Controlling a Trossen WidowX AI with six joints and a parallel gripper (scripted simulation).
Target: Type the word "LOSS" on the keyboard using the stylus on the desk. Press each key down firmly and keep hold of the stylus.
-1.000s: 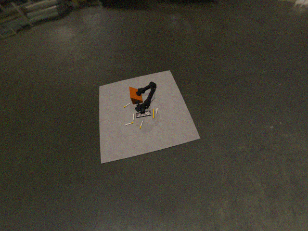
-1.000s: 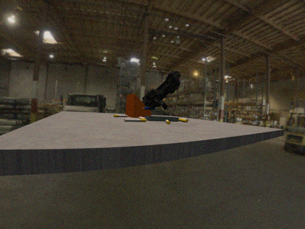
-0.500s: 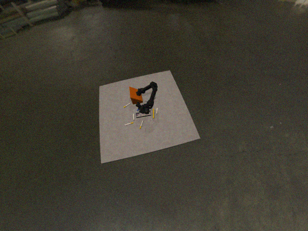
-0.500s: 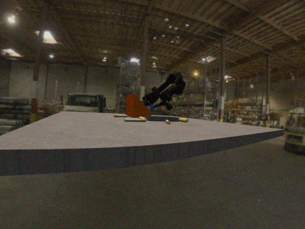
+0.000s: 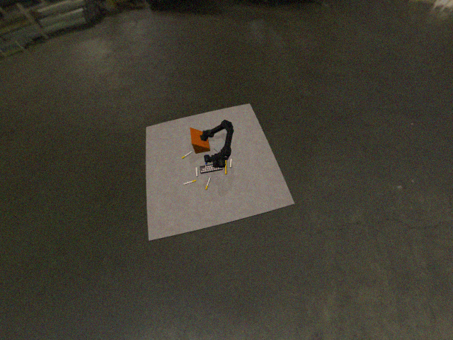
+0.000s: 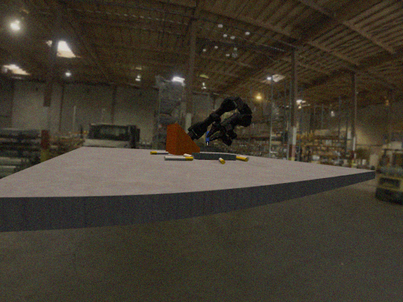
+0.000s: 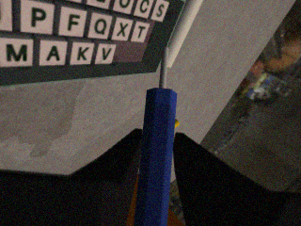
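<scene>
Right now my gripper tip is 10 mm short of the blue stylus, 10 mm to the left of it and 10 mm above it. The rest, counted from my gripper tip: grey stylus tip: 30 mm ahead, 20 mm to the right, 30 mm below.
</scene>
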